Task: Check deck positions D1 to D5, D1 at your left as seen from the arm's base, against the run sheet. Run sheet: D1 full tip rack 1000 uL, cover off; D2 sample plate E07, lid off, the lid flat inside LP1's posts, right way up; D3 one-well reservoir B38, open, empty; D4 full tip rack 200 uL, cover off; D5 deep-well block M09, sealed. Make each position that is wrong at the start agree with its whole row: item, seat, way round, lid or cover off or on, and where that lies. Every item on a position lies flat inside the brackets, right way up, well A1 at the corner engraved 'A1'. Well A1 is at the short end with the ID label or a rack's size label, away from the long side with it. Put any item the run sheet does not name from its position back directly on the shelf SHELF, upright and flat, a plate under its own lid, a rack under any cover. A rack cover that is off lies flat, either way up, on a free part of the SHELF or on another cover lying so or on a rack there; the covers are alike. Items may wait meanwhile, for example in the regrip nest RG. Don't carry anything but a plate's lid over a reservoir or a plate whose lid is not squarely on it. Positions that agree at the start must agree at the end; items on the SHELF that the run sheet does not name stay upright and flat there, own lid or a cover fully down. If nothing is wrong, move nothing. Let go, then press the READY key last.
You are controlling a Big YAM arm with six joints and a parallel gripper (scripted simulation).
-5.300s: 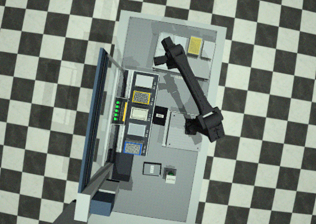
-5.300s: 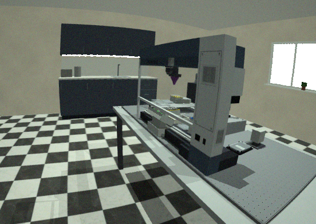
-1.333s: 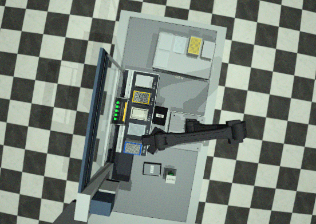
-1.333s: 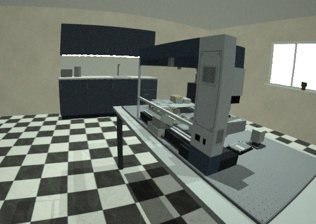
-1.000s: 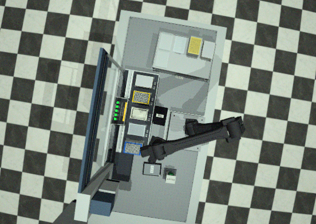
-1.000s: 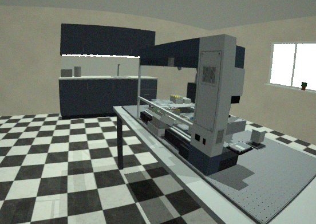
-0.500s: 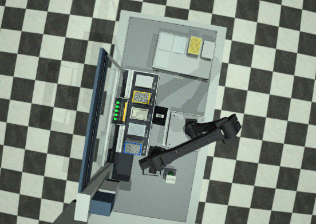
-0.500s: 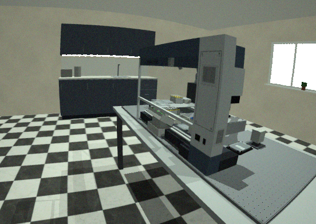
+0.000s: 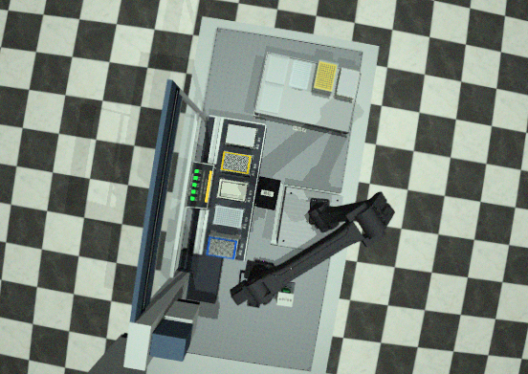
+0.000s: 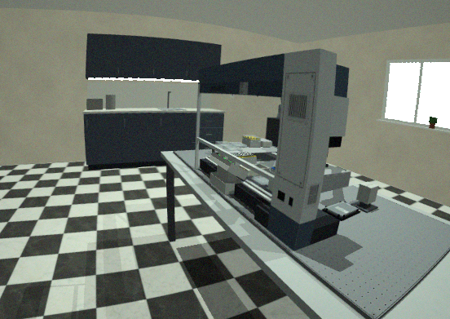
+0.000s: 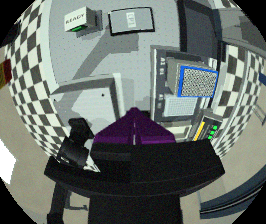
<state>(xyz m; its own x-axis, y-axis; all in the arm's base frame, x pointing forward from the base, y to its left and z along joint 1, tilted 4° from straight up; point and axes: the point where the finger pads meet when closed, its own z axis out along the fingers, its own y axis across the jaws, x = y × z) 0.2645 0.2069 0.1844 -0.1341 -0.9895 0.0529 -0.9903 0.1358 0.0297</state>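
Now: hand 130 mm past the ready key, 170 mm to the right of it and 190 mm above it. From my hand the other things lie so: flat lid (20 mm ahead, 170 mm to the left, 260 mm below); then blue-framed tip rack (160 mm ahead, 20 mm to the right, 150 mm below); then clear plate (150 mm ahead, 140 mm to the right, 210 mm below).
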